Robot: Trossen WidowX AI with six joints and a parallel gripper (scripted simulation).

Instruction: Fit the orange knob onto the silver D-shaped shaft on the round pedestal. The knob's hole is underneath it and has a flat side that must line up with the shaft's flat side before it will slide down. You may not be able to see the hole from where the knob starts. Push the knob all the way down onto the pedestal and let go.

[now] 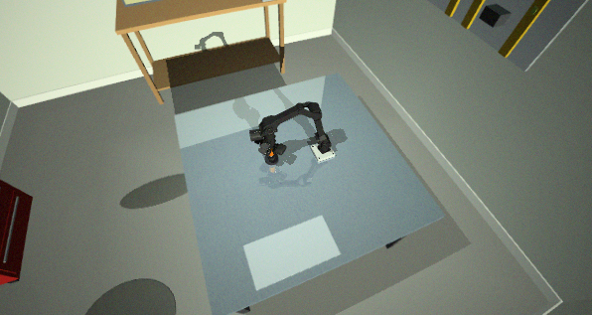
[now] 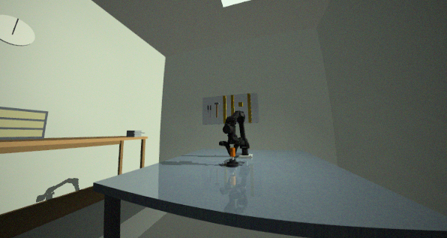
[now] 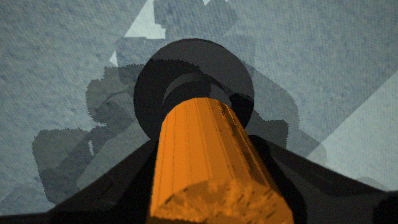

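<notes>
My gripper tip is 50 mm above the dark round pedestal. Also, from my gripper tip: orange knob 30 mm above.
</notes>
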